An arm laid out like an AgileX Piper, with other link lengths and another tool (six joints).
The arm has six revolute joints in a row. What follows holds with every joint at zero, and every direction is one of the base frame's.
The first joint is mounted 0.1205 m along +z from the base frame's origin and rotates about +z.
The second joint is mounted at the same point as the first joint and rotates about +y.
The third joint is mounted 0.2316 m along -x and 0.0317 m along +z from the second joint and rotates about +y.
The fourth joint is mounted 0.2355 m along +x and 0.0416 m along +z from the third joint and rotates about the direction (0.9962, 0, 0.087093).
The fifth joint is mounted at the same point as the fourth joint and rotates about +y.
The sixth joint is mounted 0.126 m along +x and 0.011 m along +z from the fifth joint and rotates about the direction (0.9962, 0, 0.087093).
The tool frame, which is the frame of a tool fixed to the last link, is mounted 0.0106 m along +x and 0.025 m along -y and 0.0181 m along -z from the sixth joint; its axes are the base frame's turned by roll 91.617, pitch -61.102 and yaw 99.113 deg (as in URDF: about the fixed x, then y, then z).
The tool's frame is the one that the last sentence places.
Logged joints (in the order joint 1, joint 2, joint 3, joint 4, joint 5, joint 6), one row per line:
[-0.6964 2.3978 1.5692 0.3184 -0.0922 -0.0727]
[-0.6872 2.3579 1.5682 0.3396 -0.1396 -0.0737]
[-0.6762 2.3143 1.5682 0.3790 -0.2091 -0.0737]
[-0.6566 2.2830 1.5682 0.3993 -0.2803 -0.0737]
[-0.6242 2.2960 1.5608 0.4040 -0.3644 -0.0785]
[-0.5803 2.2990 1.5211 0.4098 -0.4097 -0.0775]
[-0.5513 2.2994 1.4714 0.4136 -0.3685 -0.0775]
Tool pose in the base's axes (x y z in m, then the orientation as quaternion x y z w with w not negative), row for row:
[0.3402 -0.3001 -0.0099 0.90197 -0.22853 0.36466 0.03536]
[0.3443 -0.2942 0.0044 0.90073 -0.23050 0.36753 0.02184]
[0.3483 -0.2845 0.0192 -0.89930 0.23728 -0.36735 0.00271]
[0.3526 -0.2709 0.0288 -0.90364 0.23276 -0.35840 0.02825]
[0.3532 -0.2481 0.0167 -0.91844 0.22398 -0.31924 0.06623]
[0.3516 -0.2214 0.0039 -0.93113 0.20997 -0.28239 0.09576]
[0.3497 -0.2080 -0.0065 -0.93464 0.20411 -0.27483 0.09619]
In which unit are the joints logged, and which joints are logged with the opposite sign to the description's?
The joints are logged in radians. Opposite sign: joint 3, joint 5, joint 6.
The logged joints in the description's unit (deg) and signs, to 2 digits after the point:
[-39.90 137.38 -89.91 18.24 5.28 4.17]
[-39.37 135.10 -89.85 19.46 8.00 4.22]
[-38.74 132.60 -89.85 21.72 11.98 4.22]
[-37.62 130.81 -89.85 22.88 16.06 4.22]
[-35.76 131.55 -89.43 23.15 20.88 4.50]
[-33.25 131.72 -87.15 23.48 23.47 4.44]
[-31.59 131.75 -84.31 23.70 21.11 4.44]

